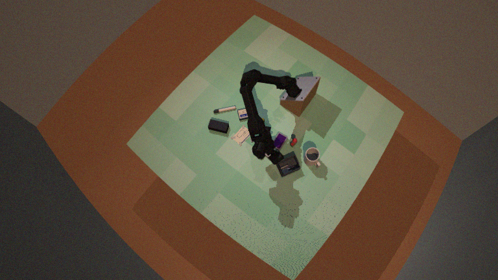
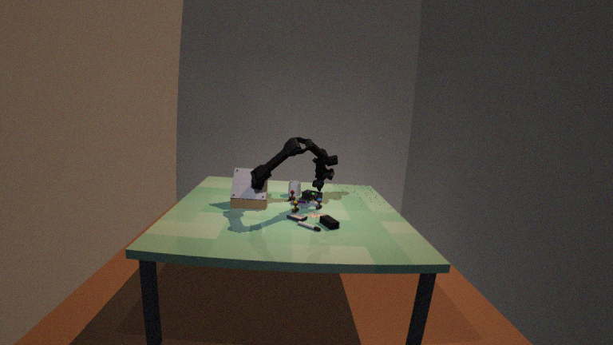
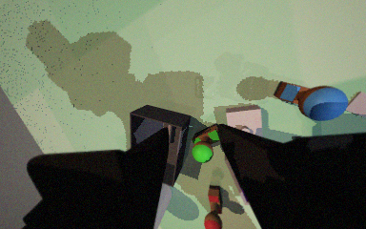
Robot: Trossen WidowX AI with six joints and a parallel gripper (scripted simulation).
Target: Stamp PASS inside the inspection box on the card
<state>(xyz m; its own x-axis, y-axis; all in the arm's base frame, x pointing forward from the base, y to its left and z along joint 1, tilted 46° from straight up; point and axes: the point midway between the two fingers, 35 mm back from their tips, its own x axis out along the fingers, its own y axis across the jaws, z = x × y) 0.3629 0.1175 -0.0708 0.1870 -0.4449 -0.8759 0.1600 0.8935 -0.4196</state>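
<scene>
Now: the green-knobbed stamp 7 cm below my gripper tip, 5 cm behind it and 1 cm to the left of it. Round my gripper tip: black tray 9 cm to the left, 8 cm below, 5 cm behind; blue-knobbed stamp 10 cm to the right, 7 cm below, 1 cm behind; small white block 7 cm below, 4 cm to the right, 4 cm behind.
</scene>
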